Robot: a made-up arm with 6 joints. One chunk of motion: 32 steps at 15 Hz.
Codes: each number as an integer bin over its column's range. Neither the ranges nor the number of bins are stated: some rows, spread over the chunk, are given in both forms.
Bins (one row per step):
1: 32 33 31 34 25 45
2: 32 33 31 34 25 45
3: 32 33 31 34 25 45
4: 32 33 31 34 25 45
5: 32 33 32 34 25 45
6: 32 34 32 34 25 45
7: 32 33 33 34 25 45
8: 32 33 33 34 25 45
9: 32 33 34 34 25 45
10: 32 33 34 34 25 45
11: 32 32 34 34 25 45
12: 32 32 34 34 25 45
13: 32 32 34 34 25 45
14: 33 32 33 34 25 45
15: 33 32 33 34 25 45
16: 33 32 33 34 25 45
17: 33 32 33 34 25 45
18: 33 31 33 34 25 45
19: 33 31 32 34 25 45
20: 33 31 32 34 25 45
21: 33 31 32 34 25 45
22: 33 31 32 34 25 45
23: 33 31 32 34 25 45
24: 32 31 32 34 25 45
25: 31 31 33 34 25 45
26: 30 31 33 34 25 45
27: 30 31 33 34 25 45
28: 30 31 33 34 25 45
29: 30 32 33 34 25 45
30: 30 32 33 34 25 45
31: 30 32 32 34 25 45
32: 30 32 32 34 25 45
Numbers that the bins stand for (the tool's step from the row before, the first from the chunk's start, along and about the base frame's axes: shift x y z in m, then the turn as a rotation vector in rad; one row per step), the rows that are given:
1: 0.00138 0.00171 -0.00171 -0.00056 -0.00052 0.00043
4: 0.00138 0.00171 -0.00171 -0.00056 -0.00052 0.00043
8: 0.00138 0.00171 0.00114 -0.00056 -0.00052 0.00043
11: 0.00138 -0.00010 0.00257 -0.00056 -0.00052 0.00043
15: 0.00314 -0.00010 0.00114 -0.00056 -0.00052 0.00043
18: 0.00314 -0.00190 0.00114 -0.00056 -0.00052 0.00043
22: 0.00314 -0.00190 -0.00029 -0.00056 -0.00052 0.00043
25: -0.00038 -0.00190 0.00114 -0.00056 -0.00052 0.00043
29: -0.00214 -0.00010 0.00114 -0.00056 -0.00052 0.00043
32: -0.00214 -0.00010 -0.00029 -0.00056 -0.00052 0.00043
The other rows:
2: 0.00138 0.00171 -0.00171 -0.00056 -0.00052 0.00043
3: 0.00138 0.00171 -0.00171 -0.00056 -0.00052 0.00043
5: 0.00138 0.00171 -0.00029 -0.00056 -0.00052 0.00043
6: 0.00138 0.00352 -0.00029 -0.00056 -0.00052 0.00043
7: 0.00138 0.00171 0.00114 -0.00056 -0.00052 0.00043
9: 0.00138 0.00171 0.00257 -0.00056 -0.00052 0.00043
10: 0.00138 0.00171 0.00257 -0.00056 -0.00052 0.00043
12: 0.00138 -0.00010 0.00257 -0.00056 -0.00052 0.00043
13: 0.00138 -0.00010 0.00257 -0.00056 -0.00052 0.00043
14: 0.00314 -0.00010 0.00114 -0.00056 -0.00052 0.00043
16: 0.00314 -0.00010 0.00114 -0.00056 -0.00052 0.00043
17: 0.00314 -0.00010 0.00114 -0.00056 -0.00052 0.00043
19: 0.00314 -0.00190 -0.00029 -0.00056 -0.00052 0.00043
20: 0.00314 -0.00190 -0.00029 -0.00056 -0.00052 0.00043
21: 0.00314 -0.00190 -0.00029 -0.00056 -0.00052 0.00043
23: 0.00314 -0.00190 -0.00029 -0.00056 -0.00052 0.00043
24: 0.00138 -0.00190 -0.00029 -0.00056 -0.00052 0.00043
26: -0.00214 -0.00190 0.00114 -0.00056 -0.00052 0.00043
27: -0.00214 -0.00190 0.00114 -0.00056 -0.00052 0.00043
28: -0.00214 -0.00190 0.00114 -0.00056 -0.00052 0.00043
30: -0.00214 -0.00010 0.00114 -0.00056 -0.00052 0.00043
31: -0.00214 -0.00010 -0.00029 -0.00056 -0.00052 0.00043

